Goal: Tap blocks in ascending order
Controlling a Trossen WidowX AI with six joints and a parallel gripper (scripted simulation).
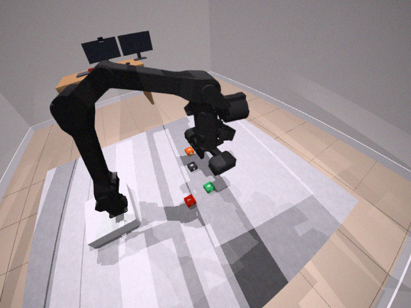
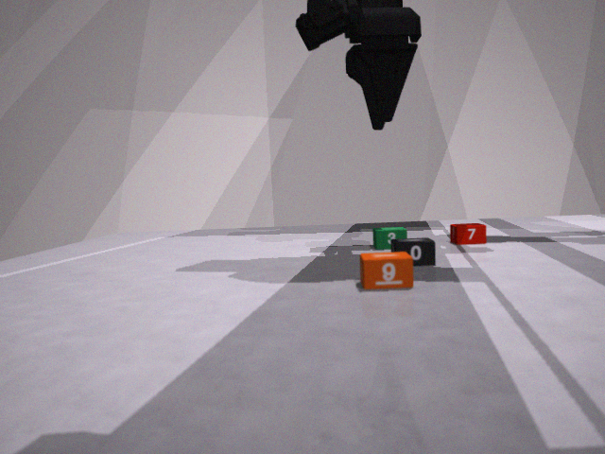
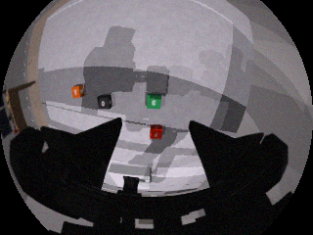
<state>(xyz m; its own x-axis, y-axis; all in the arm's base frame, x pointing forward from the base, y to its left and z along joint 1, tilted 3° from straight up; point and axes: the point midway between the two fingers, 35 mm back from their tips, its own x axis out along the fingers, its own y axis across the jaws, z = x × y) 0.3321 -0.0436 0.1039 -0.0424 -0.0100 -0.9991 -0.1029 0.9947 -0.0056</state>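
Right now my gripper tip is 120 mm to the right of the black block, 120 mm above it and 20 mm past it. Round my gripper tip: green block 120 mm below; orange block 220 mm to the left, 120 mm below; red block 120 mm below, 90 mm behind, 20 mm to the right.
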